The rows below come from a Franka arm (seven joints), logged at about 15 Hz.
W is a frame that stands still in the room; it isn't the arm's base.
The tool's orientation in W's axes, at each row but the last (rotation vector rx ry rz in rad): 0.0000 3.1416 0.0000; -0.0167 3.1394 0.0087; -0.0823 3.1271 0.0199; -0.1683 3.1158 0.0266; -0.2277 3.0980 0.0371; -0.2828 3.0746 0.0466
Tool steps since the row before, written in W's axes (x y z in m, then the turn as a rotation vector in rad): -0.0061 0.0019 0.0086 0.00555 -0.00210 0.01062; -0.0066 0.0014 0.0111 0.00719 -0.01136 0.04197; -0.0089 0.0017 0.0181 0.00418 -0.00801 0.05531; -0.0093 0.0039 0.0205 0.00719 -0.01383 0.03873; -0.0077 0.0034 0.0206 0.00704 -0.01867 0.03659; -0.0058 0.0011 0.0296 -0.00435 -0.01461 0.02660
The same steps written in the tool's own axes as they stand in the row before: 0.0061 0.0019 -0.0086 -0.00555 -0.00210 -0.01062; 0.0066 0.0015 -0.0111 -0.00716 -0.01120 -0.04202; 0.0086 0.0024 -0.0182 -0.00451 -0.00753 -0.05535; 0.0084 0.0052 -0.0206 -0.00651 -0.01391 -0.03882; 0.0064 0.0049 -0.0207 -0.00558 -0.01872 -0.03682; 0.0038 0.0029 -0.0298 0.00543 -0.01289 -0.02728
